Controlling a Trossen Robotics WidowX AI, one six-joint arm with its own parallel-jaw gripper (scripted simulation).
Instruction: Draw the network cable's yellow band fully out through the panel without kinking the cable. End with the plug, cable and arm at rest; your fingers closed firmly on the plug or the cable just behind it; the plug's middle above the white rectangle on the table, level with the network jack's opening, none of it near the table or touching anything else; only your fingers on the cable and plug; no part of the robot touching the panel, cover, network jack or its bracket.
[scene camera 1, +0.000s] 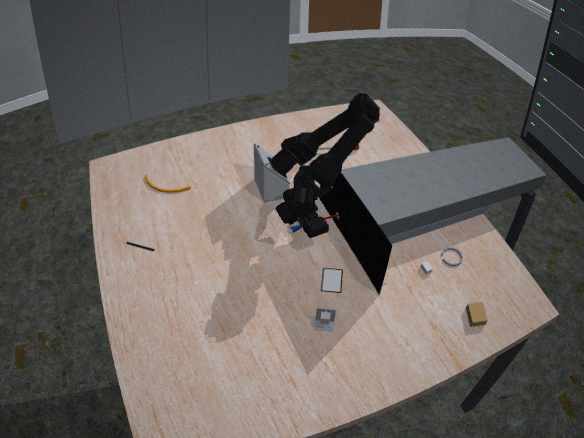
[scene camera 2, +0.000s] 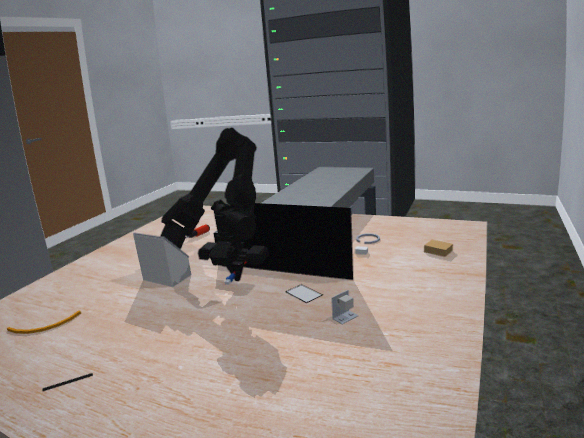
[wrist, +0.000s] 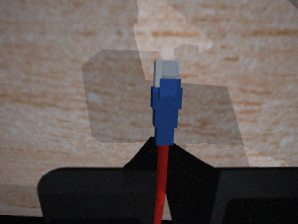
Path:
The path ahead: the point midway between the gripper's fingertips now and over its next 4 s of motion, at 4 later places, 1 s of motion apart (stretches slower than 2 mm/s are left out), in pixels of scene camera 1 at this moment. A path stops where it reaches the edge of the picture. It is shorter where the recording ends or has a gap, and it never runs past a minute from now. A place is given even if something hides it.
My gripper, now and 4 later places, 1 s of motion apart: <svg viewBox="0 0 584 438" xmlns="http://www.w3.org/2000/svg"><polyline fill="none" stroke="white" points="306,231 286,235 267,239 267,252 294,271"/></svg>

